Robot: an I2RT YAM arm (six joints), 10 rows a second.
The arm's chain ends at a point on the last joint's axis. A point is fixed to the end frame.
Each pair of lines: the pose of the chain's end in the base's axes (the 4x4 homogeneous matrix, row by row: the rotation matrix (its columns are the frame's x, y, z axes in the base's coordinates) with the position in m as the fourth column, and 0 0 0 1 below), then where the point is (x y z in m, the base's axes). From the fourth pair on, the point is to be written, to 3 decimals.
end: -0.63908, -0.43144, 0.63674, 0.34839; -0.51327, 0.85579, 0.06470, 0.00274; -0.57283, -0.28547, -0.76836, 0.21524; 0, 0, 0, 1
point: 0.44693 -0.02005 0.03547
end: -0.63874, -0.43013, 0.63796, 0.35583; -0.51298, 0.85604, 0.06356, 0.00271; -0.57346, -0.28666, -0.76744, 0.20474; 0, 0, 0, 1
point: 0.45462 -0.02030 0.02513
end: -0.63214, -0.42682, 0.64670, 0.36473; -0.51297, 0.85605, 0.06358, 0.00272; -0.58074, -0.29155, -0.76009, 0.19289; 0, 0, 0, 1
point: 0.46557 -0.02028 0.01442
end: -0.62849, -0.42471, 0.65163, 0.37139; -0.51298, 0.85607, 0.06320, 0.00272; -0.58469, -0.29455, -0.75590, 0.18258; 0, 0, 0, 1
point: 0.473 -0.020 0.005
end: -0.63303, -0.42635, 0.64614, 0.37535; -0.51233, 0.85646, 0.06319, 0.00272; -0.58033, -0.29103, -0.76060, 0.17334; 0, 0, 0, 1
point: 0.476 -0.020 -0.005
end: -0.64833, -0.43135, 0.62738, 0.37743; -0.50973, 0.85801, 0.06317, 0.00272; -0.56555, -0.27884, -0.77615, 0.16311; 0, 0, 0, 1
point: 0.474 -0.020 -0.018
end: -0.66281, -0.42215, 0.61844, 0.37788; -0.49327, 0.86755, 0.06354, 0.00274; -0.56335, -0.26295, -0.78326, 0.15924; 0, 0, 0, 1
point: 0.471 -0.019 -0.023
